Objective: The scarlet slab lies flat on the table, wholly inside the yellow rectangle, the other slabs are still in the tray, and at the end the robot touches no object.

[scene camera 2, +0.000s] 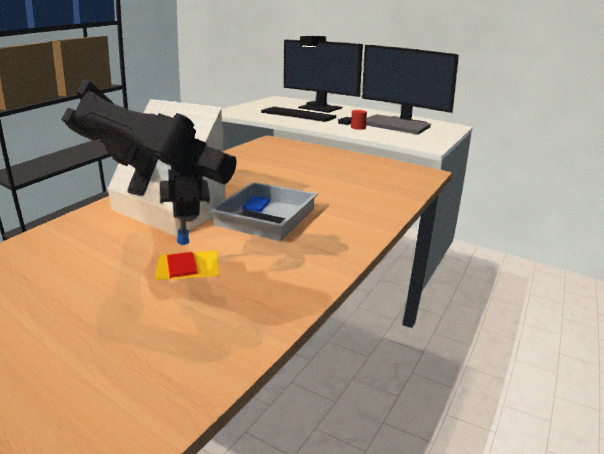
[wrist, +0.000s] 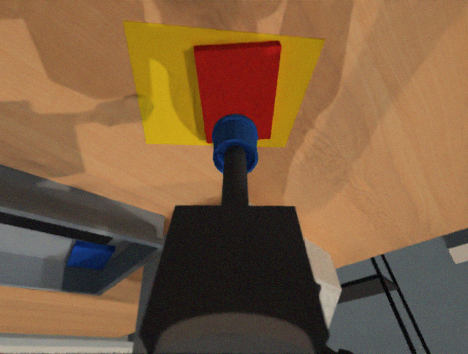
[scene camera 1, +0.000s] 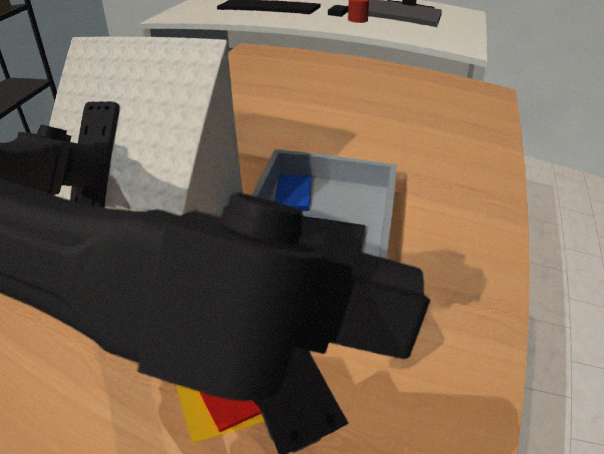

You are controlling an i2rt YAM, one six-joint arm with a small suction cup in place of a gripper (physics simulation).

Labels:
grey tray: scene camera 2; wrist 40, 258; scene camera 1
same spot on grey tray: (scene camera 1: 350, 190) = (scene camera 2: 289, 207)

